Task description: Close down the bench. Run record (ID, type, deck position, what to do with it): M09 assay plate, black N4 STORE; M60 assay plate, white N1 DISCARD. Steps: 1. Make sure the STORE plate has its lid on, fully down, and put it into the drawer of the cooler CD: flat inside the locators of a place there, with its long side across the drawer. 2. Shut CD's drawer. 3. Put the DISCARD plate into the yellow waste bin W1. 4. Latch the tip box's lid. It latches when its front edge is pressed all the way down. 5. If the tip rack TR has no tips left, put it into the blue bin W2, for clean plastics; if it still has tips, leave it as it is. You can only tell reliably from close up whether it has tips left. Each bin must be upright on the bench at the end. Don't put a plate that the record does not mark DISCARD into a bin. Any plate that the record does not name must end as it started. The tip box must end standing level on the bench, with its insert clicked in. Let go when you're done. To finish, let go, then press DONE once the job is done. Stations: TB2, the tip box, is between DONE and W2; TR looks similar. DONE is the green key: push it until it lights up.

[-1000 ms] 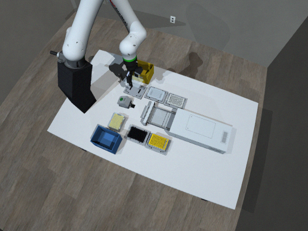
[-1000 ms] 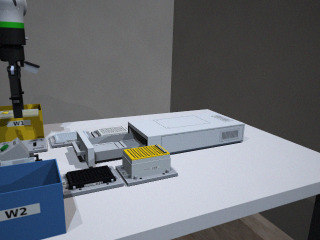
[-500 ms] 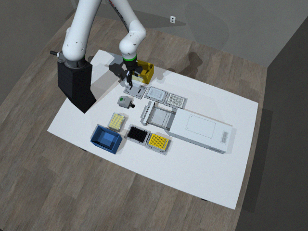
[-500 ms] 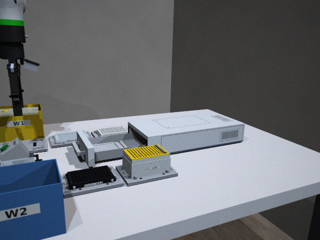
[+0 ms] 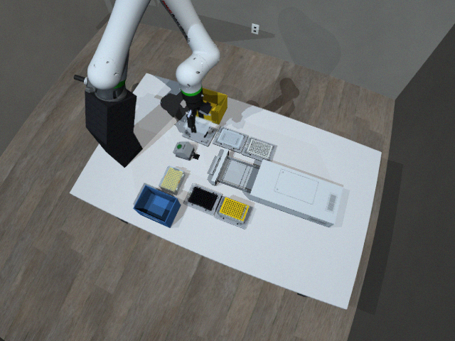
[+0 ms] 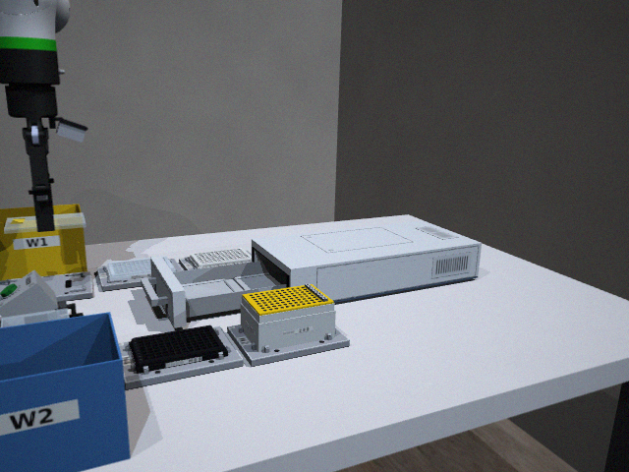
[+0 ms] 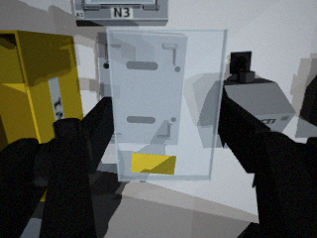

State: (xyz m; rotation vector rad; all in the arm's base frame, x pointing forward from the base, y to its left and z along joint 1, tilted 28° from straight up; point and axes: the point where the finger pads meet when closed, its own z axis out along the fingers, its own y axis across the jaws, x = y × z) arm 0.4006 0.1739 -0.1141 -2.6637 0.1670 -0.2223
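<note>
The black plate lies 340 mm to the right of my hand, 150 mm below it and 140 mm ahead of it. The rest, counted from my hand: yellow bin W1 (190 mm to the left, 130 mm below, 10 mm behind); green done key (110 mm to the right, 100 mm below, 70 mm behind); deck nest (160 mm below, 30 mm to the left, 10 mm behind).
</note>
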